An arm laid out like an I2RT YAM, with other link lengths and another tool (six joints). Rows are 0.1 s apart.
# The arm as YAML. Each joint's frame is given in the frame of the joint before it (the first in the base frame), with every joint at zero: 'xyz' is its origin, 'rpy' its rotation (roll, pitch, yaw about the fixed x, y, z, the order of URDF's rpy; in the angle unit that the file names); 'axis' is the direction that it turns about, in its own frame. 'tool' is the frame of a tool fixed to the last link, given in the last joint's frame.
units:
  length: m
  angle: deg
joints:
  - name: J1
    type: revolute
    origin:
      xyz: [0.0, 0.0, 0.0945]
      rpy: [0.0, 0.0, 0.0]
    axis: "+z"
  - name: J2
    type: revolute
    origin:
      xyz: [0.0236, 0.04, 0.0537]
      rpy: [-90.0, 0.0, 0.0]
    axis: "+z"
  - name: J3
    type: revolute
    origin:
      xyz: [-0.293, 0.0, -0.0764]
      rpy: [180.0, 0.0, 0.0]
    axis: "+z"
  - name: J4
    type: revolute
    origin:
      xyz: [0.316, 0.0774, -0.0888]
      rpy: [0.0, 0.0, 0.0]
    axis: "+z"
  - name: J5
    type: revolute
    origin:
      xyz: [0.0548, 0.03, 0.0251]
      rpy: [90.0, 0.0, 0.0]
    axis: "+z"
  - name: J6
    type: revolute
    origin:
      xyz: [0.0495, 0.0, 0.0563]
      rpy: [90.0, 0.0, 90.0]
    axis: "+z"
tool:
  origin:
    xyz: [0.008, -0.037, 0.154]
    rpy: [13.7, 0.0, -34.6]
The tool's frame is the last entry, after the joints.
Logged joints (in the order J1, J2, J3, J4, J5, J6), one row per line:
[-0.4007 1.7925 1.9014 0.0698 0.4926 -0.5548]
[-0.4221 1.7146 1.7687 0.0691 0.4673 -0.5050]
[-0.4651 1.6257 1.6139 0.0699 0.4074 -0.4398]
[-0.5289 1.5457 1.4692 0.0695 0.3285 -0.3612]
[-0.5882 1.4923 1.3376 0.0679 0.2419 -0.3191]
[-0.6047 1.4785 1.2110 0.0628 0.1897 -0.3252]
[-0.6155 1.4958 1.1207 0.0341 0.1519 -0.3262]
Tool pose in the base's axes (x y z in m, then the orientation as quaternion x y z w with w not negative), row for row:
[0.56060 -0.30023 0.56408 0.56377 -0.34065 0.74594 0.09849]
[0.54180 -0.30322 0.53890 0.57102 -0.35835 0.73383 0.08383]
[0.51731 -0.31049 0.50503 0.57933 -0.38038 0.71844 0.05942]
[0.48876 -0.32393 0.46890 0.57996 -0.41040 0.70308 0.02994]
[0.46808 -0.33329 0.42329 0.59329 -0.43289 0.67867 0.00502]
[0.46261 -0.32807 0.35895 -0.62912 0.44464 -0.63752 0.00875]
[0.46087 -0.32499 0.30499 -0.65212 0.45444 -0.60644 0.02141]
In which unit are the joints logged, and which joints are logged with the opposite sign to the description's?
The joints are logged in radians. Opposite sign: J4.
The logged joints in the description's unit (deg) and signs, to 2 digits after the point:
[-22.96 102.70 108.94 -4.00 28.22 -31.79]
[-24.18 98.24 101.34 -3.96 26.77 -28.93]
[-26.65 93.15 92.47 -4.00 23.34 -25.20]
[-30.30 88.56 84.18 -3.98 18.82 -20.70]
[-33.70 85.50 76.64 -3.89 13.86 -18.28]
[-34.65 84.71 69.39 -3.60 10.87 -18.63]
[-35.27 85.70 64.21 -1.95 8.70 -18.69]

